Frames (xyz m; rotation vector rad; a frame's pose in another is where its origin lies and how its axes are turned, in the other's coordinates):
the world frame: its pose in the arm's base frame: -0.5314 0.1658 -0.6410 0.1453 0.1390 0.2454
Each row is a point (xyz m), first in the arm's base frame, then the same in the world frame.
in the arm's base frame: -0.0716 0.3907 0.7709
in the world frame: 0.3302 0.3351 1.4262
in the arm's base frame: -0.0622 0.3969 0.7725
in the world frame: 0.3406 0.3391 1.4285
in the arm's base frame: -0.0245 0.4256 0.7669
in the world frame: 0.3847 0.3570 1.4252
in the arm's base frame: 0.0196 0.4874 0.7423
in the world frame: 0.4455 0.4022 1.4001
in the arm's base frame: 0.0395 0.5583 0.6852
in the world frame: 0.4892 0.4565 1.3383
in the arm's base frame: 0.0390 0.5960 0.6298
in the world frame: 0.5048 0.4840 1.2792
